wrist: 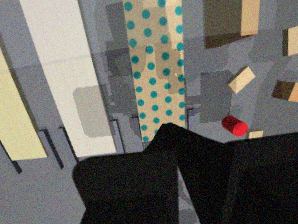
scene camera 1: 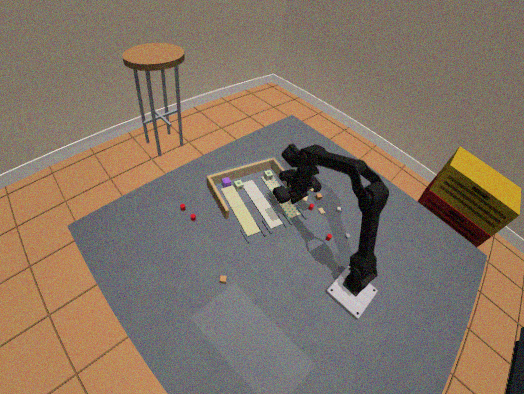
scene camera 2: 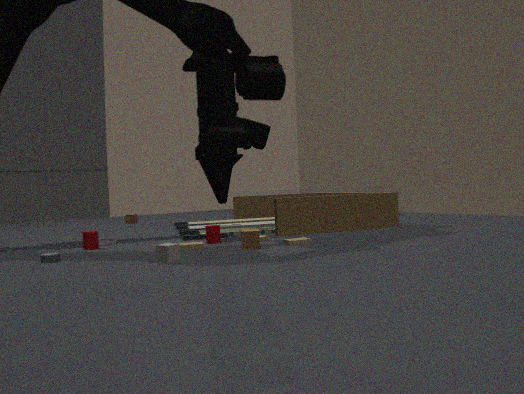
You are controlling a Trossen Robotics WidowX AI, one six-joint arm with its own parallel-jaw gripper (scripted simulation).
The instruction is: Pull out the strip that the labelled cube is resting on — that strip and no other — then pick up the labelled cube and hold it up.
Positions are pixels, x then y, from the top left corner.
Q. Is my gripper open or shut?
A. Shut.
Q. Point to a dotted strip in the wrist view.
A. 158, 73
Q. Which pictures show my gripper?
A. The wrist view, scene camera 1 and scene camera 2: all of them.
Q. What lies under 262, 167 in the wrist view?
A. My gripper.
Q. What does my gripper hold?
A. Nothing.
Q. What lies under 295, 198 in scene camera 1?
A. My gripper.
